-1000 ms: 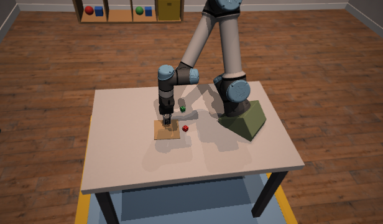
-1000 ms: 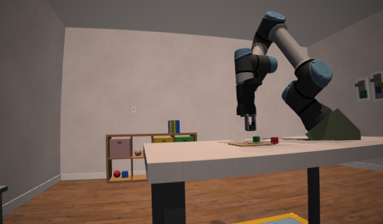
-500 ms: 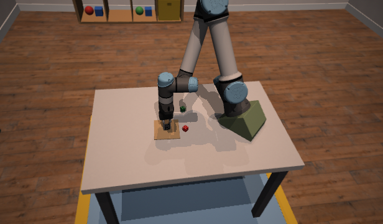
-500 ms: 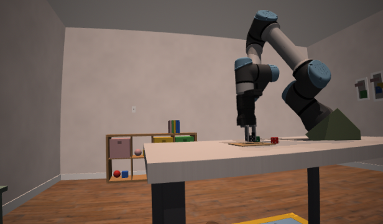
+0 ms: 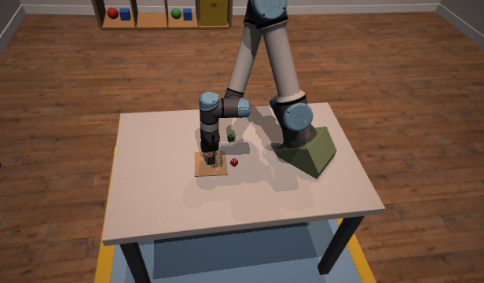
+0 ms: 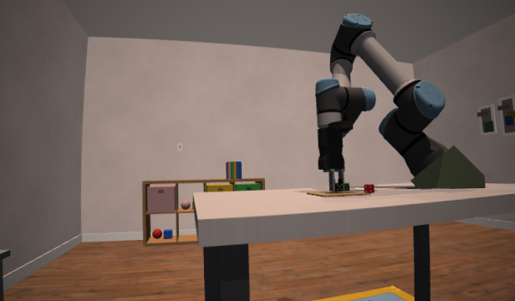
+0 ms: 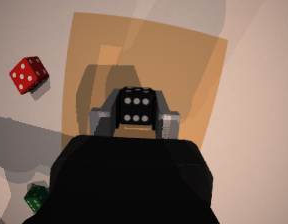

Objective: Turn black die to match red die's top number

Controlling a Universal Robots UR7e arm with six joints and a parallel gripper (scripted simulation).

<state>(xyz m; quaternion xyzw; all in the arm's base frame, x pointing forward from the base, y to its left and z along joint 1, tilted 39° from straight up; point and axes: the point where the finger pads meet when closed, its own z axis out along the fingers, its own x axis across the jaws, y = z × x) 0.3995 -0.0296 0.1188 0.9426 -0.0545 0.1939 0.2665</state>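
Now: the black die 10 mm below my hand. Also, from my hand: red die: 90 mm behind, 40 mm to the left, 20 mm below; then green die: 150 mm behind, 100 mm to the right, 20 mm below; then tan mat: 30 mm below.
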